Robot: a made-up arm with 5 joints.
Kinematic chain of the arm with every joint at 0, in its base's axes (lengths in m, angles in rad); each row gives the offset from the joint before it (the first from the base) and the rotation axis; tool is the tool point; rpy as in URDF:
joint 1: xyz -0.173 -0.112 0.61 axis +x
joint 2: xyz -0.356 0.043 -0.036 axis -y
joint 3: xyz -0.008 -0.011 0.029 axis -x
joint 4: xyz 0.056 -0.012 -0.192 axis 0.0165 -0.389 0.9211
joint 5: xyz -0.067 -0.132 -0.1 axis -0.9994 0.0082 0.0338
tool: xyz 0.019 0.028 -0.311 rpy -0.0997 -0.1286 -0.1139
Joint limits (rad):
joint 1: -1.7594..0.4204
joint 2: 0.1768..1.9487
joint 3: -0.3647..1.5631
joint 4: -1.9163..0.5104
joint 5: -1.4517..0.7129
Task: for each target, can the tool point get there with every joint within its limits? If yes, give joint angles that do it. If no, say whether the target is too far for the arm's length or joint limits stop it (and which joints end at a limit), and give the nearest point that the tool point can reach.
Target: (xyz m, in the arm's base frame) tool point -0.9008 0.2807 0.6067
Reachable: no: joint limits stop it (at a limit: joint 1, joint 2, joint 3, joint 4, joint 5) | nearest point -0.8357 0.3246 0.5178 | short by 0.119 m
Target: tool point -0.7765 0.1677 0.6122
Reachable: no: joint limits stop it (at a limit: joint 1, joint 2, joint 3, joint 4, joint 5) | nearest point -0.8357 0.3246 0.5178 | short by 0.192 m
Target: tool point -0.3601 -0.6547 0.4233
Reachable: yes | joints 0.2436 1.6272 0.8182 -0.0603 0.5132
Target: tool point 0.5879 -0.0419 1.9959
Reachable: no: too far | nearest point -0.1493 -0.1103 1.0918 | short by 1.169 m
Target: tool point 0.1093 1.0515 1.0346
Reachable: no: too far | nearest point -0.1580 0.2802 0.8417 | short by 0.839 m
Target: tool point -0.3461 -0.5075 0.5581
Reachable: yes | joints -0.2335 0.7921 1.3531 -1.2217 -0.9437
